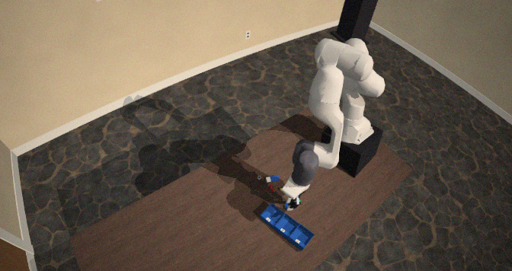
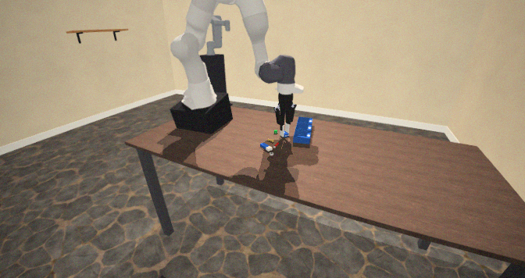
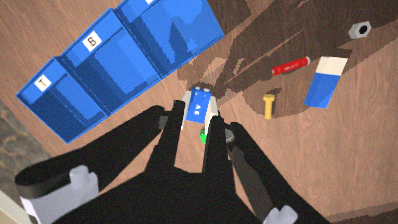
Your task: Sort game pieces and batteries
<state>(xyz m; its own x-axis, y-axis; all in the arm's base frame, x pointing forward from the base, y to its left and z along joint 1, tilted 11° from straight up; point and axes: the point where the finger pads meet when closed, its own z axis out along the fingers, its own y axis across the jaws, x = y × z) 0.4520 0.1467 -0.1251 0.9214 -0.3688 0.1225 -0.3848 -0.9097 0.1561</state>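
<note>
The green game piece lies 6 cm behind my hand and 3 cm below it. Also, from my hand: yellow piece 10 cm to the right, 3 cm below, 2 cm behind; then blue bin block 9 cm to the left, 7 cm ahead, 1 cm below; then blue battery 3 cm below, 1 cm ahead.
</note>
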